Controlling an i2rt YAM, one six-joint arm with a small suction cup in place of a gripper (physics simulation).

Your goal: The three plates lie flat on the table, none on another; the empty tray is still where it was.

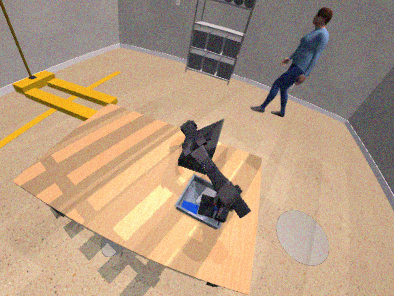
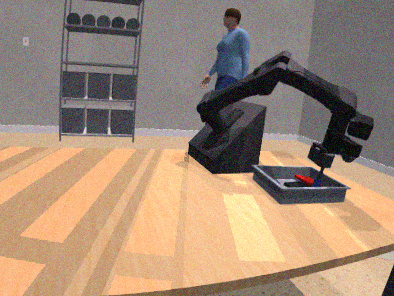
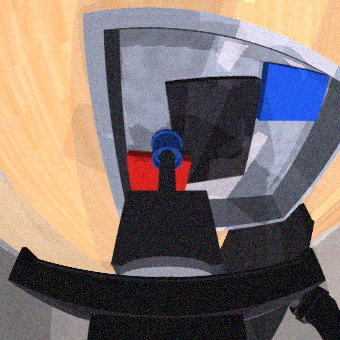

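Note:
A grey tray stands on the wooden table beside the arm's base. All three plates are in it. A red plate leans tilted at one side. A black plate lies in the middle. A blue plate lies in the far corner. My suction cup is down inside the tray at the red plate's upper edge. I cannot tell whether it touches. It holds nothing.
The arm's dark base stands just behind the tray. A person walks on the floor behind. A shelf rack, yellow forks and a grey floor disc are off the table.

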